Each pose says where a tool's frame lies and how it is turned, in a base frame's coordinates. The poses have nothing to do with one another.
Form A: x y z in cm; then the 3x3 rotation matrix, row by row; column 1 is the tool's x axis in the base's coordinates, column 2 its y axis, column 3 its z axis. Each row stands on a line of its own.
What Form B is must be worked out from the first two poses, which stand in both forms.
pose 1, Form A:
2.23, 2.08, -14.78
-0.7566, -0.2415, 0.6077
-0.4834, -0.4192, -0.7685
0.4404, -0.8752, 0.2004
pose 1, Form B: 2.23, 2.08, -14.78, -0.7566, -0.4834, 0.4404, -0.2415, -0.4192, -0.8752
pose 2, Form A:
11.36, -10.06, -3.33
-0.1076, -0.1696, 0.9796
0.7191, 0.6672, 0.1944
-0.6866, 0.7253, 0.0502
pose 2, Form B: 11.36, -10.06, -3.33, -0.1076, 0.7191, -0.6866, -0.1696, 0.6672, 0.7253
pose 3, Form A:
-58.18, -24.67, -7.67
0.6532, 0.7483, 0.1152
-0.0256, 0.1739, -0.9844
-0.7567, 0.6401, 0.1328
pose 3, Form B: -58.18, -24.67, -7.67, 0.6532, -0.0256, -0.7567, 0.7483, 0.1739, 0.6401
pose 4, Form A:
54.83, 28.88, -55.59
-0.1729, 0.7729, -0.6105
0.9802, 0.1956, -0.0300
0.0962, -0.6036, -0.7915
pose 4, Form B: 54.83, 28.88, -55.59, -0.1729, 0.9802, 0.0962, 0.7729, 0.1956, -0.6036
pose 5, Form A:
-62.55, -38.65, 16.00
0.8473, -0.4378, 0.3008
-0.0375, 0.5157, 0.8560
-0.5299, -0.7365, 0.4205
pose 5, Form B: -62.55, -38.65, 16.00, 0.8473, -0.0375, -0.5299, -0.4378, 0.5157, -0.7365
